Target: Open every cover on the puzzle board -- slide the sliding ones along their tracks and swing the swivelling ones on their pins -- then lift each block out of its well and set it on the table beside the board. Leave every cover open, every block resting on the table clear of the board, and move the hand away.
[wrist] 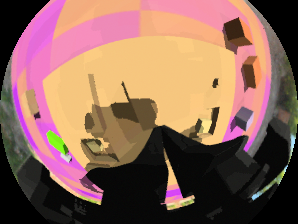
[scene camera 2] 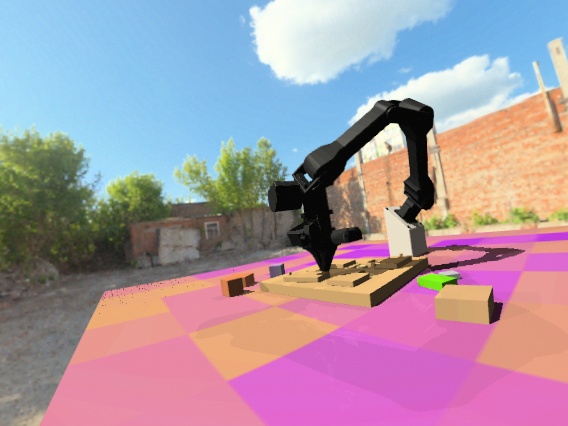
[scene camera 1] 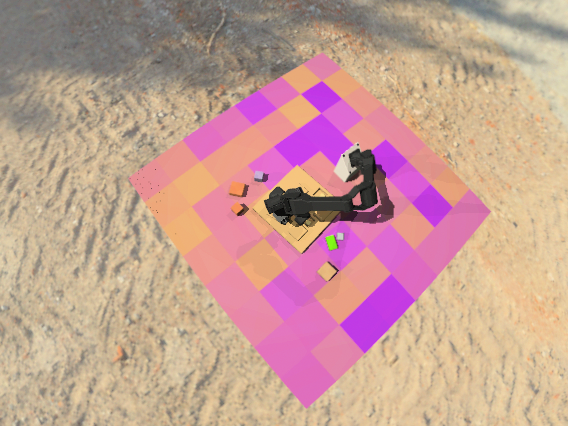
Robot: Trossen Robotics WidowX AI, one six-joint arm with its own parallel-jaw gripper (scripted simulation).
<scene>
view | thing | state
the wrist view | my gripper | -
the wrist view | tan puzzle board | -
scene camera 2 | my gripper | -
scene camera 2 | tan puzzle board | -
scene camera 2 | tan block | -
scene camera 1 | tan puzzle board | -
</scene>
